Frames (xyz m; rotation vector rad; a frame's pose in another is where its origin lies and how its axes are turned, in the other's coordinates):
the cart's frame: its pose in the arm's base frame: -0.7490 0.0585 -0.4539 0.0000 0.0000 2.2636
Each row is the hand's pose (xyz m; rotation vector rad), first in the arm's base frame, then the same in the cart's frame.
Working: the arm's base frame: its pose in the cart's frame: -0.5234 -0.5390 0.4539 0.0000 0.0000 -2.2636

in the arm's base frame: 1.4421 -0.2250 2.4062 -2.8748 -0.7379 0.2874
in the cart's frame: -1.6176 -1.5049 2.8601 -1.8451 2.2345 -0.0916
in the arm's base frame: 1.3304 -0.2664 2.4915 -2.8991 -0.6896 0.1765
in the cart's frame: -1.5781 -1.3925 2.9454 -1.8472 2.3195 -0.1360
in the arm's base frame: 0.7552 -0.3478 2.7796 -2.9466 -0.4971 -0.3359
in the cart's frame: -1.2734 -0.8979 3.2335 1.6972 -2.4484 0.3252
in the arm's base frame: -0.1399 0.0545 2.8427 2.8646 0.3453 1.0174
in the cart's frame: -0.3921 -0.4661 3.2966 1.3145 -2.1016 0.2737
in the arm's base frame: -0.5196 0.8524 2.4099 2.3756 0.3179 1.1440
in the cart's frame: 0.4644 -0.6836 2.8638 1.1566 -1.7964 -0.0976
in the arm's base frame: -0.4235 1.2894 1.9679 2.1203 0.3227 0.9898
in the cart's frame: 0.7392 -1.0366 2.4218 1.1241 -1.6787 -0.4310
